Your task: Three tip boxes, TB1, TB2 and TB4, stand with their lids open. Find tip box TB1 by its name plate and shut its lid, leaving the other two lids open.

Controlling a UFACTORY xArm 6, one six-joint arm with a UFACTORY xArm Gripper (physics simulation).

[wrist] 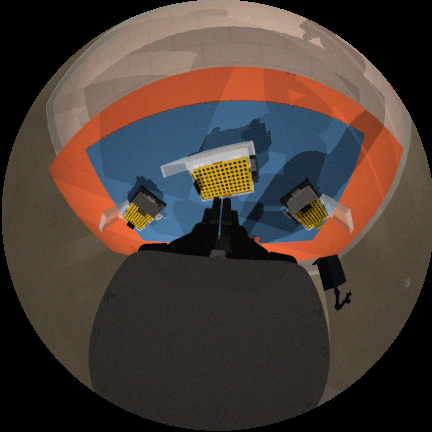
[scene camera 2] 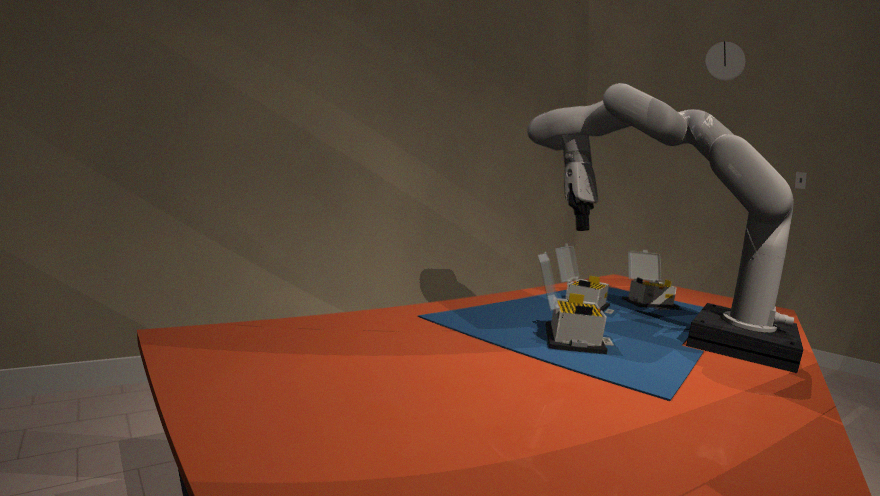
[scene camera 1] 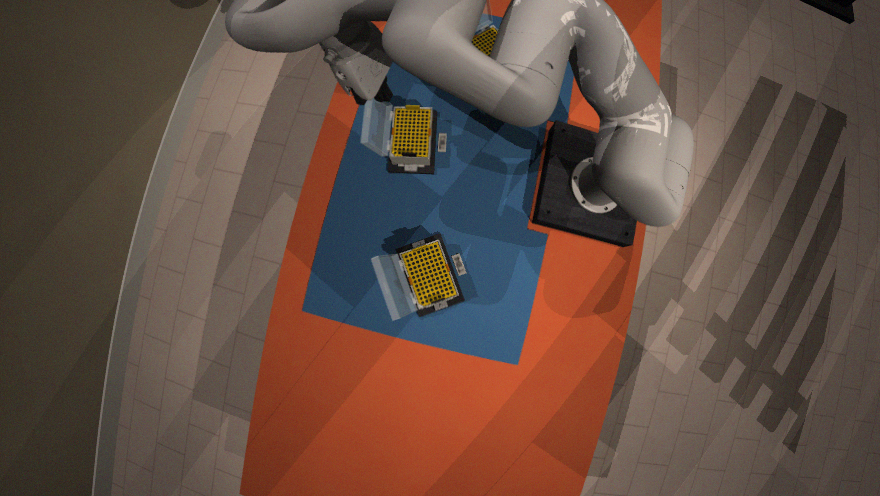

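Seen in the pictures: gripper, between the fingertips: point(wrist: 220, 209) point(scene camera 2: 582, 230) point(scene camera 1: 384, 97); arm's base, origin of its link: point(scene camera 2: 748, 323) point(scene camera 1: 596, 185).
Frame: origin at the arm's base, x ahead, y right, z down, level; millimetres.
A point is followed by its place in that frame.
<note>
Three tip boxes with yellow tip racks stand with clear lids open: a near box point(scene camera 1: 430, 274) point(scene camera 2: 579, 327) @[z 13, x 285, y -325 mm], a middle box point(scene camera 1: 411, 132) @[z -6, x 423, y 15 mm] and a far box point(scene camera 1: 485, 41) point(scene camera 2: 651, 293) @[z 12, x 301, y 219 mm], partly behind the arm in scene camera 1. Small pale plates point(scene camera 1: 459, 264) @[z 49, x 258, y -236 mm] point(scene camera 1: 442, 142) @[z 49, x 357, y 28 mm] lie beside the near and middle boxes; their lettering is too small to read, so I cannot tell which box is TB1. The near lid point(scene camera 1: 394, 288) @[z -45, x 372, y -315 mm], middle lid point(scene camera 1: 375, 127) @[z -47, x 493, y -5 mm] and far lid point(scene camera 2: 644, 266) @[z -51, x 365, y 321 mm] stand up. My gripper point(scene camera 2: 582, 229) @[z -141, x 466, y 22 mm] point(wrist: 220, 209) @[z -141, x 466, y 22 mm] is shut and empty, above lid height, near the middle box.
The boxes stand on a blue mat point(scene camera 1: 369, 203) @[z 51, x 484, y -149 mm] point(scene camera 2: 647, 375) @[z 51, x 136, y -357 mm] on the orange table point(scene camera 1: 369, 431) @[z 54, x 368, y -656 mm] point(scene camera 2: 369, 400) @[z 54, x 339, y -718 mm]. The arm's black base point(scene camera 1: 560, 184) @[z -1, x 83, y -21 mm] point(scene camera 2: 739, 345) @[z 28, x 9, y -109 mm] is at the mat's edge. In the wrist view, one box point(wrist: 140, 215) @[z -5, x 322, y -250 mm] shows left and another box point(wrist: 311, 214) @[z -5, x 311, y 271 mm] right.
</note>
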